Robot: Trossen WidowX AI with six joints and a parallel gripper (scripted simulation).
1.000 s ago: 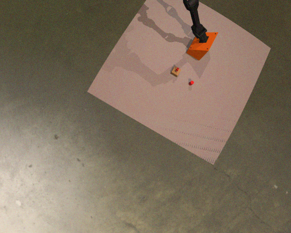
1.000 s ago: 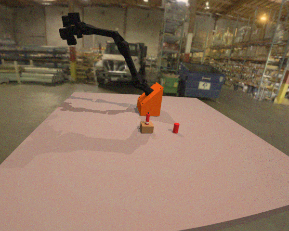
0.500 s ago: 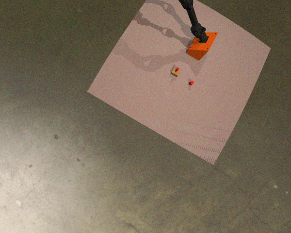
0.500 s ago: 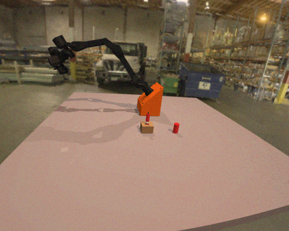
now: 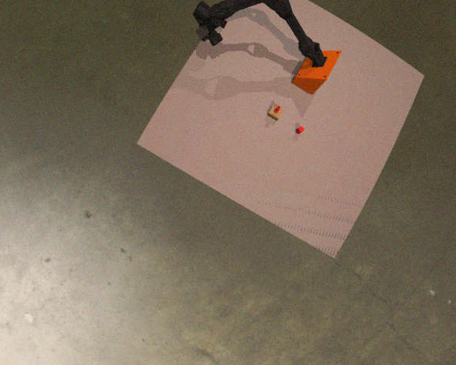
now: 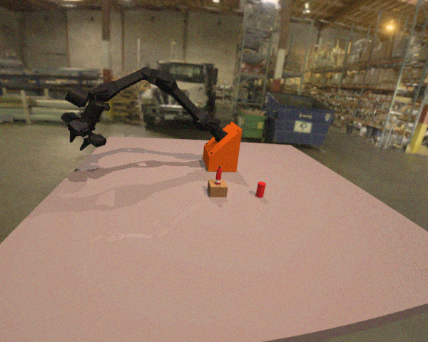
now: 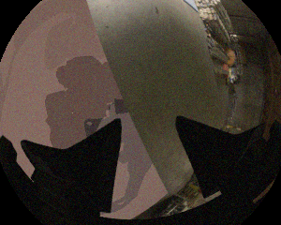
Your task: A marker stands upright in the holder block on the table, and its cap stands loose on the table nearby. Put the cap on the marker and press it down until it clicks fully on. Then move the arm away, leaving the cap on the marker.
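Right now the red cap is 71 cm to the left of my gripper tip, 22 cm ahead of it and 8 cm below it. The rest, counted from my gripper tip: holder block 55 cm to the left, 20 cm ahead, 9 cm below.
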